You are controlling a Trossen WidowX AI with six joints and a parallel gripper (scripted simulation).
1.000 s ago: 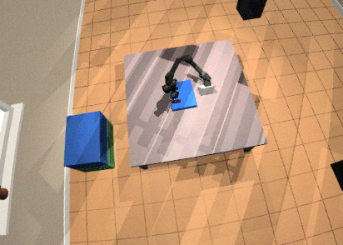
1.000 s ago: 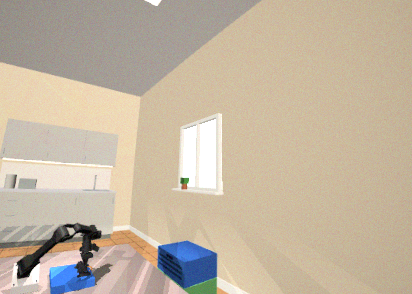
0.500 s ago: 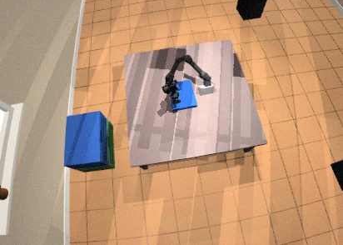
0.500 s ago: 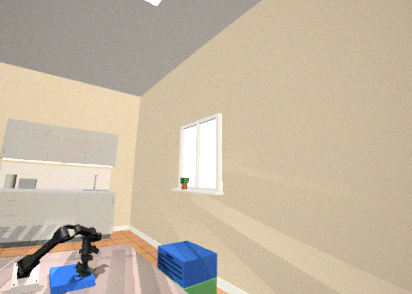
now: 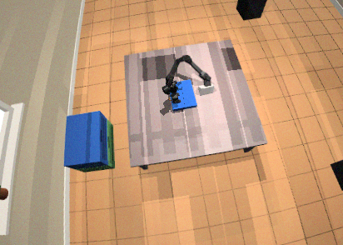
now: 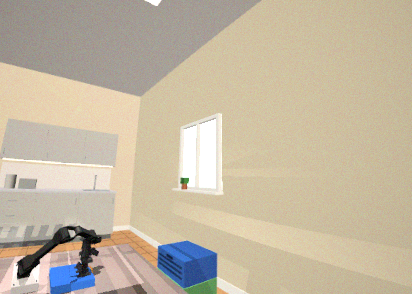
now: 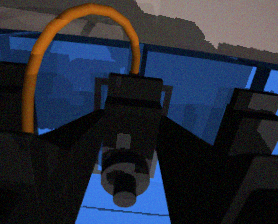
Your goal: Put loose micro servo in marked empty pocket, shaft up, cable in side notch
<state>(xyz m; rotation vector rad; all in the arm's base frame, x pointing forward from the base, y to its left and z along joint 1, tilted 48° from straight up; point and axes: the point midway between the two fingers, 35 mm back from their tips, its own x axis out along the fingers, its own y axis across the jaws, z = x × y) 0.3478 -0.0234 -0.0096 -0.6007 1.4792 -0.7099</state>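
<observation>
The blue deck is 120 mm behind my gripper tip, 10 mm to the left of it and 30 mm below it.
</observation>
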